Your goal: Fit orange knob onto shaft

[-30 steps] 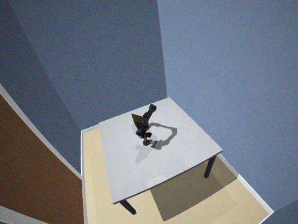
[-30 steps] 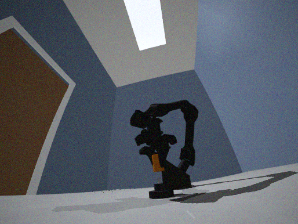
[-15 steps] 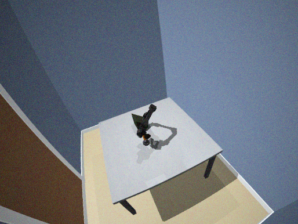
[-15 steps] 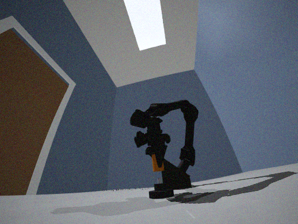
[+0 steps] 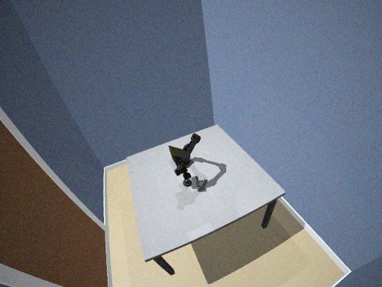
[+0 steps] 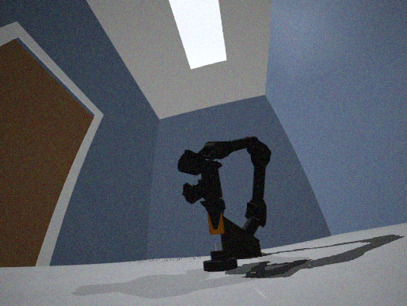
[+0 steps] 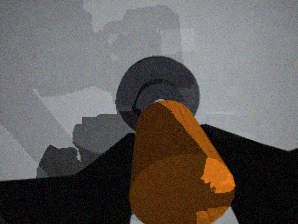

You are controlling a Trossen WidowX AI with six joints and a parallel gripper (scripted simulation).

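Right now the round pedestal is 6 cm below my gripper tip. Round my gripper tip: orange knob: 3 cm above.
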